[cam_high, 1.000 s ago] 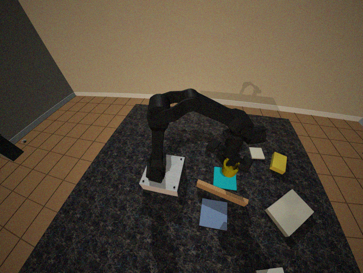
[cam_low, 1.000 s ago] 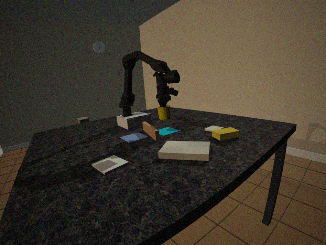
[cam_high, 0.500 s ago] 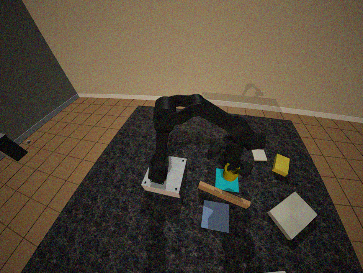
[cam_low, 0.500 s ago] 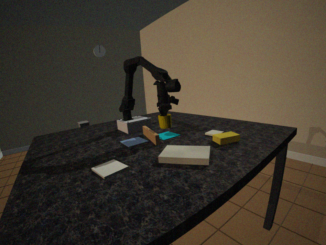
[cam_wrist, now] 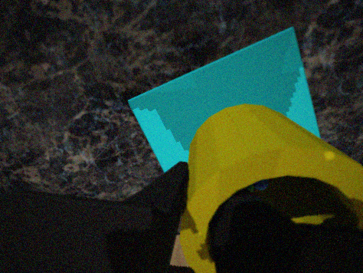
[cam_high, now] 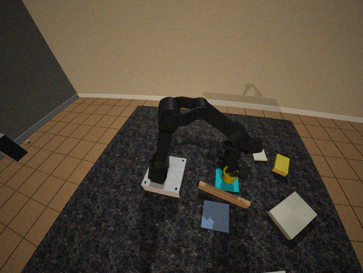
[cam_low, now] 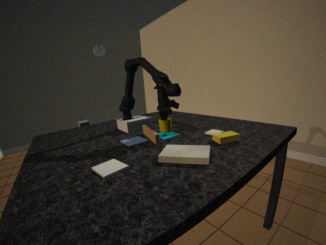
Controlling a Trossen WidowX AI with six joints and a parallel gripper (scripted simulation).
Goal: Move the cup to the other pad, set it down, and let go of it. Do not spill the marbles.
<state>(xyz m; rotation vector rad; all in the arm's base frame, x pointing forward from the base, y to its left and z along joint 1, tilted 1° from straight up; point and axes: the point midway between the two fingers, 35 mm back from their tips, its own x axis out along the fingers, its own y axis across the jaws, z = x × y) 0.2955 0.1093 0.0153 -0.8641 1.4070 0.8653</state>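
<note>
Right now my gripper tip is 1 cm short of the wooden block, 10 cm to the left of it and 4 cm above it. Round my gripper tip: yellow cup 2 cm ahead, 1 cm to the right; grey-blue pad 1 cm behind, 19 cm to the right, 6 cm below; white slab 32 cm ahead, 12 cm to the right, 4 cm below.
</note>
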